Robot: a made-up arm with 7 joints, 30 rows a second.
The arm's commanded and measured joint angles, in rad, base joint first. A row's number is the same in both.
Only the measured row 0 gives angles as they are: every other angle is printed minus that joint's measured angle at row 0.
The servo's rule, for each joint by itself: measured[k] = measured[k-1] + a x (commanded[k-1-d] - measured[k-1]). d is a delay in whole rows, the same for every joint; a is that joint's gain. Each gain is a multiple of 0.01, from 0.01 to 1. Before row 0 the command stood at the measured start. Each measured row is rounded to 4 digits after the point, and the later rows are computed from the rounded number. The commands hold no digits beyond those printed.
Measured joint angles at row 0:
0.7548, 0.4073, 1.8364, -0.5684, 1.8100, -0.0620, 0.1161
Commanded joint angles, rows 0 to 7:
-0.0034, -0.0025, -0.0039, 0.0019, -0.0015, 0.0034, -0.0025
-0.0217, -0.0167, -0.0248, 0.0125, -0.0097, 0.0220, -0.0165
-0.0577, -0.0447, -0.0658, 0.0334, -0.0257, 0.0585, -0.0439
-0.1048, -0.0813, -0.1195, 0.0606, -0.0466, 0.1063, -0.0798
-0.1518, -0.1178, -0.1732, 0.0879, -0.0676, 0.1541, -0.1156
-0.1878, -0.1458, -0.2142, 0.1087, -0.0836, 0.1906, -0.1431
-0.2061, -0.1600, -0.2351, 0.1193, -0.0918, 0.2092, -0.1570
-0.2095, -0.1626, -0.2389, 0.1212, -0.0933, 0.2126, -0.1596
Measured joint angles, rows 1 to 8:
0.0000, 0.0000, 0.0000, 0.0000, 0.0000, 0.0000, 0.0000
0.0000, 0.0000, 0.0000, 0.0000, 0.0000, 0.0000, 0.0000
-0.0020, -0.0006, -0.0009, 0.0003, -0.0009, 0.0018, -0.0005
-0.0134, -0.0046, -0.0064, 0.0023, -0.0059, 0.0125, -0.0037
-0.0391, -0.0146, -0.0201, 0.0073, -0.0172, 0.0369, -0.0117
-0.0772, -0.0313, -0.0430, 0.0158, -0.0340, 0.0737, -0.0253
-0.1205, -0.0529, -0.0729, 0.0273, -0.0532, 0.1163, -0.0434
-0.1595, -0.0761, -0.1054, 0.0403, -0.0705, 0.1557, -0.0633
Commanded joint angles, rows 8 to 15:
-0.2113, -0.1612, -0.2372, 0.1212, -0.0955, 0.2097, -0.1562
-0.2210, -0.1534, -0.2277, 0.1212, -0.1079, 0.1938, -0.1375
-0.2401, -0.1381, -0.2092, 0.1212, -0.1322, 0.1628, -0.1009
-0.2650, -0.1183, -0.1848, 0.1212, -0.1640, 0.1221, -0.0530
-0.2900, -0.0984, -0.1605, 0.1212, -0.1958, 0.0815, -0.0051
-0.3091, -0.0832, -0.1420, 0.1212, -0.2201, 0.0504, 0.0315
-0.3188, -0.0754, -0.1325, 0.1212, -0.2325, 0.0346, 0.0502
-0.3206, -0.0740, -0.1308, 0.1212, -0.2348, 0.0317, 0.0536
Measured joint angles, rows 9 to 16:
-0.1865, -0.0971, -0.1352, 0.0529, -0.0826, 0.1841, -0.0820
-0.1998, -0.1135, -0.1591, 0.0638, -0.0887, 0.1992, -0.0975
-0.2065, -0.1254, -0.1771, 0.0730, -0.0926, 0.2048, -0.1092
-0.2149, -0.1324, -0.1887, 0.0807, -0.1013, 0.1990, -0.1149
-0.2295, -0.1338, -0.1934, 0.0872, -0.1189, 0.1798, -0.1121
-0.2501, -0.1299, -0.1914, 0.0926, -0.1446, 0.1492, -0.1003
-0.2732, -0.1220, -0.1843, 0.0972, -0.1738, 0.1133, -0.0813
-0.2940, -0.1123, -0.1746, 0.1010, -0.2002, 0.0800, -0.0587

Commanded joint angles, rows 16 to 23:
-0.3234, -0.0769, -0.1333, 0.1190, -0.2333, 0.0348, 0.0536
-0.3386, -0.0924, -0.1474, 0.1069, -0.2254, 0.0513, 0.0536
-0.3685, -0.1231, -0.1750, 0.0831, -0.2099, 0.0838, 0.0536
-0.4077, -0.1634, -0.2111, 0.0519, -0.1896, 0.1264, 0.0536
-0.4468, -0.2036, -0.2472, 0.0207, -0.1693, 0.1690, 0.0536
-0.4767, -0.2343, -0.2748, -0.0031, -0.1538, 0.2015, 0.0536
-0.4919, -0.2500, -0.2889, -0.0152, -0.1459, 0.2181, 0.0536
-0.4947, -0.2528, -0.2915, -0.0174, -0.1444, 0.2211, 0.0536
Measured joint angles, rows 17 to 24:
-0.3084, -0.1031, -0.1649, 0.1042, -0.2186, 0.0559, -0.0369
-0.3155, -0.0958, -0.1571, 0.1069, -0.2278, 0.0431, -0.0188
-0.3201, -0.0911, -0.1516, 0.1088, -0.2309, 0.0387, -0.0043
-0.3308, -0.0914, -0.1506, 0.1085, -0.2278, 0.0454, 0.0073
-0.3527, -0.0993, -0.1562, 0.1044, -0.2176, 0.0658, 0.0166
-0.3846, -0.1153, -0.1688, 0.0960, -0.2016, 0.0979, 0.0240
-0.4207, -0.1374, -0.1868, 0.0840, -0.1832, 0.1356, 0.0299
-0.4532, -0.1616, -0.2070, 0.0701, -0.1664, 0.1705, 0.0346

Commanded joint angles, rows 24 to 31:
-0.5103, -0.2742, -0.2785, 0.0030, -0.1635, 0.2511, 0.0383
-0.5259, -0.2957, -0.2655, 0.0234, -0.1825, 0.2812, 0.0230
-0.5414, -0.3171, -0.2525, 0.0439, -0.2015, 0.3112, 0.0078
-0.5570, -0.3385, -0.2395, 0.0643, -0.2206, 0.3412, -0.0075
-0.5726, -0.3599, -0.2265, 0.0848, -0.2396, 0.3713, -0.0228
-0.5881, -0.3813, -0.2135, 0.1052, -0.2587, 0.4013, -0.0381
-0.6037, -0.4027, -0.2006, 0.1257, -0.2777, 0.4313, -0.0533
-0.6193, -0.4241, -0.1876, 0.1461, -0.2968, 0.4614, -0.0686
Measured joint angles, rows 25 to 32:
-0.4756, -0.1837, -0.2258, 0.0565, -0.1547, 0.1957, 0.0384
-0.4867, -0.2010, -0.2409, 0.0447, -0.1488, 0.2092, 0.0414
-0.5004, -0.2193, -0.2495, 0.0380, -0.1572, 0.2314, 0.0408
-0.5152, -0.2384, -0.2532, 0.0357, -0.1716, 0.2578, 0.0372
-0.5304, -0.2581, -0.2530, 0.0370, -0.1886, 0.2861, 0.0313
-0.5458, -0.2782, -0.2499, 0.0414, -0.2068, 0.3153, 0.0235
-0.5613, -0.2986, -0.2445, 0.0483, -0.2255, 0.3450, 0.0142
-0.5768, -0.3193, -0.2374, 0.0574, -0.2444, 0.3748, 0.0037

